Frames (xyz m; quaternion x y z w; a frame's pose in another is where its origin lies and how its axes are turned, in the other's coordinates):
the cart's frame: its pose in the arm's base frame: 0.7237 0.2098 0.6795 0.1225 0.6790 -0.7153 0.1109
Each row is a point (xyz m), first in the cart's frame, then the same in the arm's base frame.
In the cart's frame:
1: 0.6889 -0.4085 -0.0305
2: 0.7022 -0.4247 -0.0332
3: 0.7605 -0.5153 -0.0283
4: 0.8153 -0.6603 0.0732
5: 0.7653 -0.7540 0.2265
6: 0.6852 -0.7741 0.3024
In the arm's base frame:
1: -0.0596 0.2673 0.8393
2: -0.0774 0.2710 0.8501
3: -0.1620 0.2714 0.9169
4: -0.2635 0.1782 1.0408
5: -0.2504 0.0297 1.1529
6: -0.1831 -0.0456 1.2016

